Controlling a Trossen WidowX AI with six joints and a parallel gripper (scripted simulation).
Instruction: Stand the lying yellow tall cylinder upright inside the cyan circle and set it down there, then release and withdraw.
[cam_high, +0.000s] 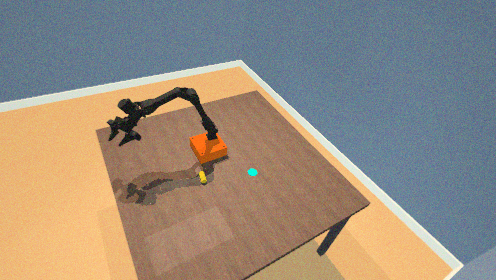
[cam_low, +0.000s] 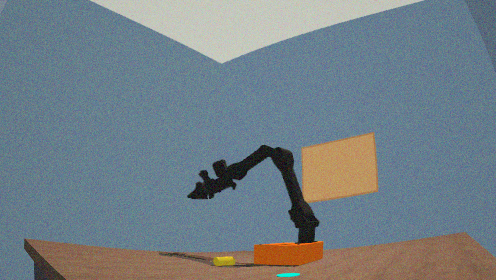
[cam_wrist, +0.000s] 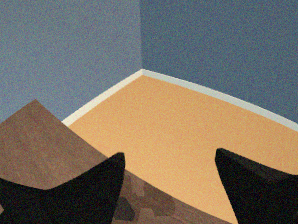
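The yellow cylinder is 410 mm to the left of my gripper tip, 260 mm below it and 160 mm ahead of it.
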